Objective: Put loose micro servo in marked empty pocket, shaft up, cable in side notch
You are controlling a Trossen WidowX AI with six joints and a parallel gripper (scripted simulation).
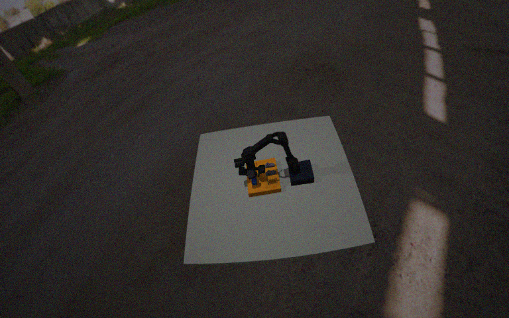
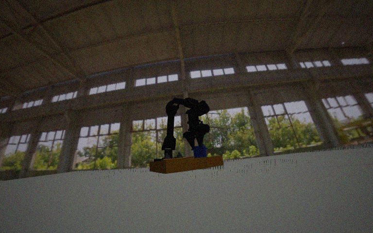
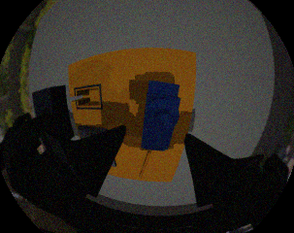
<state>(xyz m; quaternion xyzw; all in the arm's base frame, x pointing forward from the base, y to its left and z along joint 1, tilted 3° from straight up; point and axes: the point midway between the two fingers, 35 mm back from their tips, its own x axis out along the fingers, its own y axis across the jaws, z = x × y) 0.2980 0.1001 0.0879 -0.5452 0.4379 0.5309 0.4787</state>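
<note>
The orange deck lies 7 cm below my gripper tip, 4 cm to the right of it and 1 cm behind it.
</note>
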